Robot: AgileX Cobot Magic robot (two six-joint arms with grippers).
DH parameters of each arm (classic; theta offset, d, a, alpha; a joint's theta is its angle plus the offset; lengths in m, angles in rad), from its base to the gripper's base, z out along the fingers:
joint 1: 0 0.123 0 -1.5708
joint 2: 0.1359 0 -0.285 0
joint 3: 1.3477 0 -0.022 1.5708
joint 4: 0 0.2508 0 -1.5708
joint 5: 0 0 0.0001 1.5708
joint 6: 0 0.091 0 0
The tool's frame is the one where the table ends.
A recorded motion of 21 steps. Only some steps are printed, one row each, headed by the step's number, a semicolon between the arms.
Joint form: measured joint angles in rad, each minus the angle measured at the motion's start. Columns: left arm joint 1, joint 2, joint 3, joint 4, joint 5, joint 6; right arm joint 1, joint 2, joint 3, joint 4, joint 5, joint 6.
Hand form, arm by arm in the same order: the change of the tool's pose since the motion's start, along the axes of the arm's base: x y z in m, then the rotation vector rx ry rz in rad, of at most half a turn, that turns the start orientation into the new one. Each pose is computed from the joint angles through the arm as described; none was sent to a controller.
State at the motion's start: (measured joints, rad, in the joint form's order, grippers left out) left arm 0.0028 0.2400 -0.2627 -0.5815 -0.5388 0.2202; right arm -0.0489 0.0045 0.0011 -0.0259 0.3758 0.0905
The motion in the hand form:
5: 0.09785 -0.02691 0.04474 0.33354 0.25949 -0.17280; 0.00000 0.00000 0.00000 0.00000 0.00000 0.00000
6: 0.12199 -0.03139 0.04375 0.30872 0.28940 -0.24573; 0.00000 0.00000 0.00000 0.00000 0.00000 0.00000
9: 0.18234 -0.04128 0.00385 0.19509 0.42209 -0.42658; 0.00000 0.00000 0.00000 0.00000 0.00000 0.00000
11: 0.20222 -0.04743 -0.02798 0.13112 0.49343 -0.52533; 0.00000 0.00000 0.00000 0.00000 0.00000 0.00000
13: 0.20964 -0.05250 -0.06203 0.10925 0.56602 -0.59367; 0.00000 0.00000 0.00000 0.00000 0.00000 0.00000
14: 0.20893 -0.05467 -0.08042 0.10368 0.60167 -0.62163; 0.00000 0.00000 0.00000 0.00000 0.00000 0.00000
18: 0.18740 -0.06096 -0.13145 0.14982 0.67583 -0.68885; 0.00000 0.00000 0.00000 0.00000 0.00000 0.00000
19: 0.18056 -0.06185 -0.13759 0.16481 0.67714 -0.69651; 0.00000 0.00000 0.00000 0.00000 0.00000 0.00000
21: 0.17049 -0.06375 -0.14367 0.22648 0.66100 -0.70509; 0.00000 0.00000 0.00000 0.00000 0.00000 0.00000
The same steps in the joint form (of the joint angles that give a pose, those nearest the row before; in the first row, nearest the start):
5: 0.0000 0.4906 -0.2869 0.6226 0.1027 -0.3269; 0.0000 0.0000 0.0000 0.0000 0.0000 0.0000
6: 0.0000 0.5952 -0.3302 0.7341 0.0787 -0.4746; 0.0000 0.0000 0.0000 0.0000 0.0000 0.0000
9: 0.0000 0.8715 -0.3591 0.9160 -0.0349 -0.7645; 0.0000 0.0000 0.0000 0.0000 0.0000 0.0000
11: 0.0000 0.9962 -0.3382 0.9966 -0.1188 -0.8880; 0.0000 0.0000 0.0000 0.0000 0.0000 0.0000
13: 0.0000 1.0929 -0.2897 1.0469 -0.2006 -0.9260; 0.0000 0.0000 0.0000 0.0000 0.0000 0.0000
14: 0.0000 1.1360 -0.2526 1.0607 -0.2473 -0.9236; 0.0000 0.0000 0.0000 0.0000 0.0000 0.0000
18: 0.0000 1.2365 -0.0951 1.0827 -0.4248 -0.8196; 0.0000 0.0000 0.0000 0.0000 0.0000 0.0000
19: 0.0000 1.2435 -0.0613 1.0827 -0.4607 -0.7911; 0.0000 0.0000 0.0000 0.0000 0.0000 0.0000
21: 0.0000 1.2497 -0.0155 1.0899 -0.5215 -0.7166; 0.0000 0.0000 0.0000 0.0000 0.0000 0.0000

